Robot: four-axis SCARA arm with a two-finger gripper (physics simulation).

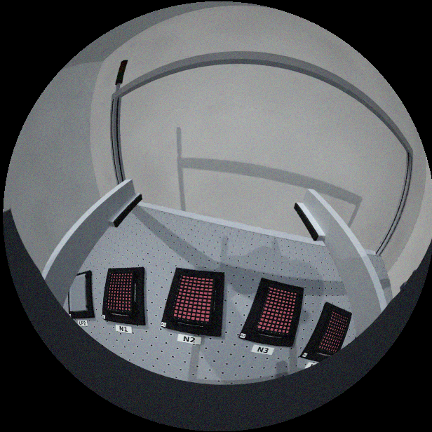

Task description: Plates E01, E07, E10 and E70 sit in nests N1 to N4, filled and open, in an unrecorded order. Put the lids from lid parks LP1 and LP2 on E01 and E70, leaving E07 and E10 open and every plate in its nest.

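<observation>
My gripper [216, 189] is open, its two fingers wide apart above the board, with nothing between them. An open plate with red wells [120, 292] sits in the black nest marked N1. Another open plate [194, 298] sits in nest N2, nearer the middle. A third open plate [277, 309] sits in nest N3. A fourth open plate [334, 332] sits in the nest at the right, whose label is mostly cut off. A pale lid [78, 294] lies in the park marked LP2 at the far left, partly behind the left finger. The plates' E numbers cannot be read. LP1 does not show.
The perforated board [150, 345] carries the nests. A raised rail [215, 218] runs along its back edge. A grey frame [240, 57] with posts stands behind, and a dark-tipped stack light [121, 72] stands at its left corner. Shadows fall across the board and the floor.
</observation>
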